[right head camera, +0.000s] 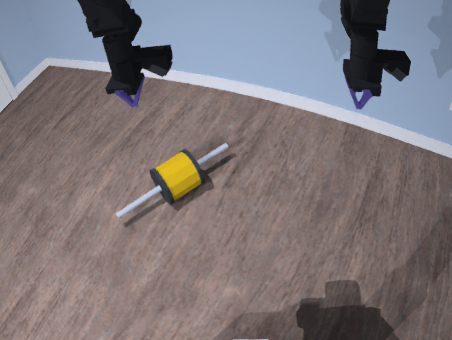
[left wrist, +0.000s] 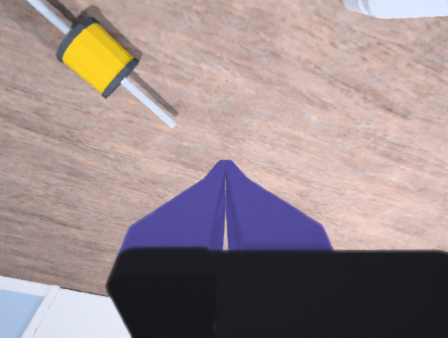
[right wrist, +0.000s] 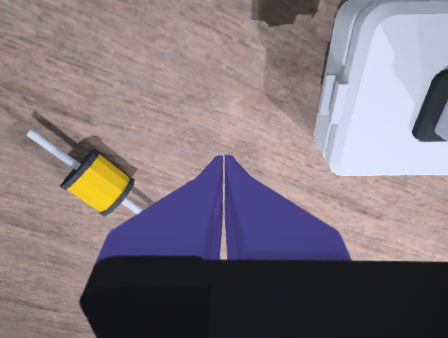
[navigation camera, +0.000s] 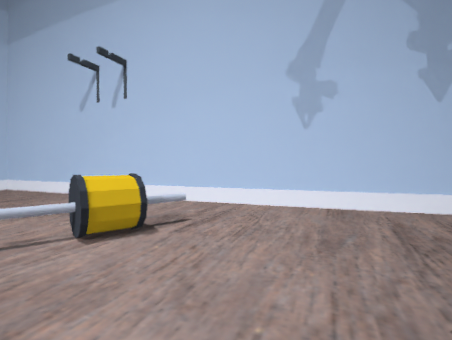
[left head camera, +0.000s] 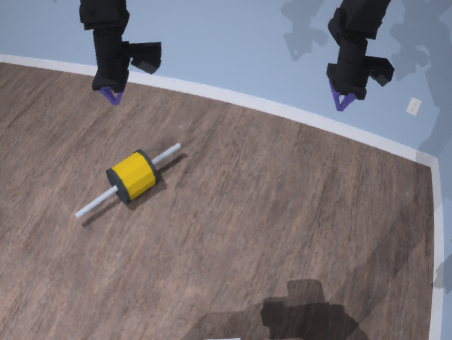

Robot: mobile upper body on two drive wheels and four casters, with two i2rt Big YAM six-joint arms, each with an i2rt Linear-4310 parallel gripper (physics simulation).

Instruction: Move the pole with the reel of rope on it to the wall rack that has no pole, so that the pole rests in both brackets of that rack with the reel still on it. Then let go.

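Frame: origin at the left arm's base, x ahead, y left, z up, level; millimetres.
Seen in the pictures: left gripper, between the fingertips: (right head camera: 134, 106) (left wrist: 225, 170) (left head camera: 116, 104); right gripper, between the fingertips: (right head camera: 358, 108) (right wrist: 223, 167) (left head camera: 339, 110).
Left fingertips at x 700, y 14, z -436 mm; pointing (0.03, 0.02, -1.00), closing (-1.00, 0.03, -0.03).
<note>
Pixels of each thing's top centre, then the offset from my left fingertips to it. "pt": a spot on its surface instead.
- yellow reel with dark end discs, centre of its top: (navigation camera: 106, 174) (left wrist: 88, 67) (right wrist: 90, 198) (left head camera: 128, 163) (right head camera: 172, 163) 490 mm ahead, 141 mm left, 777 mm down
- white baseboard, a spot on its surface: (navigation camera: 300, 195) (left head camera: 281, 108) pt 1003 mm ahead, 668 mm right, 911 mm down
- wall outlet, centre of its top: (left head camera: 417, 99) 716 mm ahead, 1398 mm right, 516 mm down
The yellow reel with dark end discs (left head camera: 134, 175) (right head camera: 180, 175) (left wrist: 99, 59) (right wrist: 100, 184) (navigation camera: 112, 205) is on the grey pole (left head camera: 97, 202) (right head camera: 139, 201) (left wrist: 148, 102) (right wrist: 52, 149) (navigation camera: 37, 211). Reel and pole lie on the wood floor, aslant in both head views. My left gripper (left head camera: 115, 103) (right head camera: 134, 105) (left wrist: 225, 170) is shut and empty, above the floor and apart from the pole. My right gripper (left head camera: 340, 109) (right head camera: 359, 107) (right wrist: 223, 167) is shut and empty, farther right. A wall rack of two dark brackets (navigation camera: 125, 80) without a pole shows at the upper left of the navigation view.
A blue wall (left head camera: 225, 50) (right head camera: 260, 45) (navigation camera: 225, 125) with a white baseboard (left head camera: 280, 108) (navigation camera: 300, 195) stands behind the reel. A wall outlet (left head camera: 414, 106) is at the right. A white rounded housing (left wrist: 405, 7) (right wrist: 370, 120) shows at the right of the wrist views.
</note>
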